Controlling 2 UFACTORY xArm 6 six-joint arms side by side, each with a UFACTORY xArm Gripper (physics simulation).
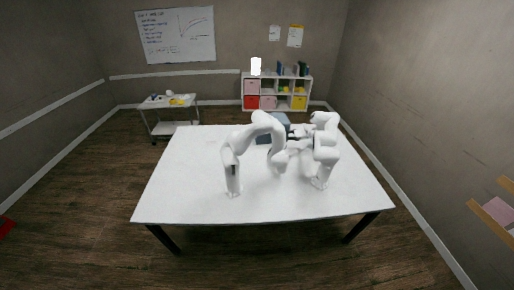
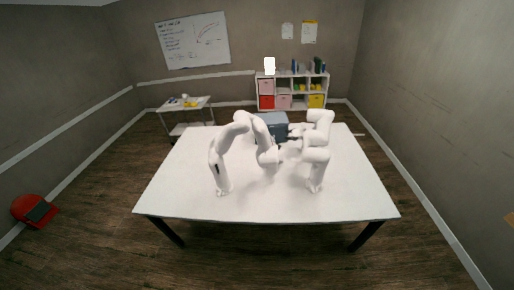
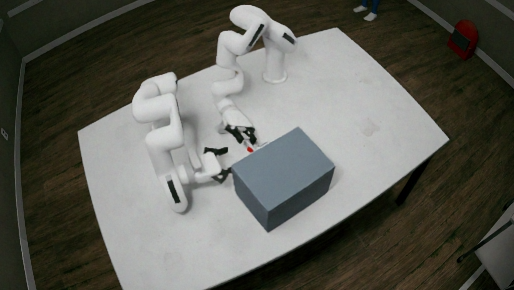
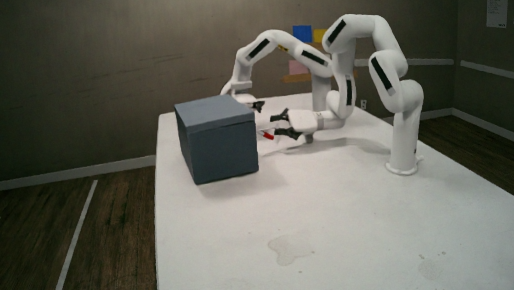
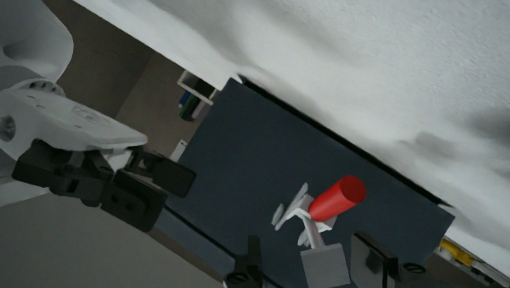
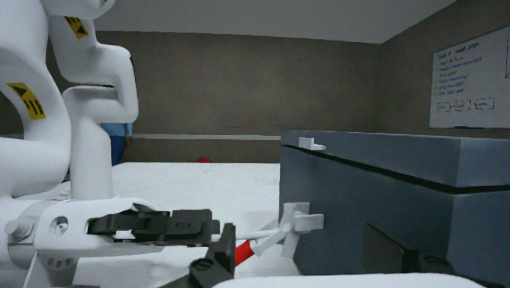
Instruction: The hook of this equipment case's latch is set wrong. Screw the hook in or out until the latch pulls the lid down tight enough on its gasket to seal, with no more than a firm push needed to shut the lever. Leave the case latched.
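Pixels of known places: left gripper, between the fingertips: (image 2: 273,143) (image 3: 248,141) (image 4: 272,125) (image 5: 305,256) (image 6: 216,229); right gripper, between the fingertips: (image 1: 287,135) (image 2: 285,134) (image 3: 232,158) (image 5: 177,197) (image 6: 299,244); left arm's base, origin of its link: (image 1: 233,189) (image 2: 224,187) (image 3: 274,76) (image 4: 401,167); right arm's base, origin of its link: (image 1: 319,182) (image 2: 314,184).
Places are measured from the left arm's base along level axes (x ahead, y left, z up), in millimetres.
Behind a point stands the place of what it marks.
The blue-grey case (image 3: 285,167) {x 632, y -274, z 207 mm} (image 4: 222,152) {x 604, y -125, z 98 mm} (image 5: 250,130) {x 534, y -387, z 49 mm} stands with its lid (image 6: 380,150) {x 535, y -389, z 198 mm} down; a thin dark seam shows. The keeper (image 6: 310,145) {x 502, y -313, z 194 mm} is on the lid's front, the latch base (image 6: 295,215) {x 488, y -314, z 115 mm} lower on the case. The red lever (image 5: 337,198) {x 402, y -320, z 57 mm} (image 6: 244,252) {x 432, y -318, z 72 mm} hangs out and down. The hook rod (image 6: 257,233) {x 446, y -310, z 91 mm} sticks outward, off the keeper; its end plate (image 5: 325,265) {x 376, y -317, z 89 mm} lies between the fingers of my left gripper (image 5: 305,256) {x 400, y -317, z 98 mm} (image 4: 274,125) {x 400, y -317, z 98 mm}, which is open. My right gripper (image 6: 299,244) {x 472, y -410, z 137 mm} (image 3: 229,160) {x 472, y -410, z 137 mm} is open at the case's right front corner, around nothing.
Both arms stand on the white table (image 1: 175,190) {x -41, y 408, z 0 mm}, their grippers close together in front of the case. A cart (image 1: 167,102) and a shelf unit (image 1: 277,75) stand beyond the table. A red object (image 2: 30,207) is at the left wall.
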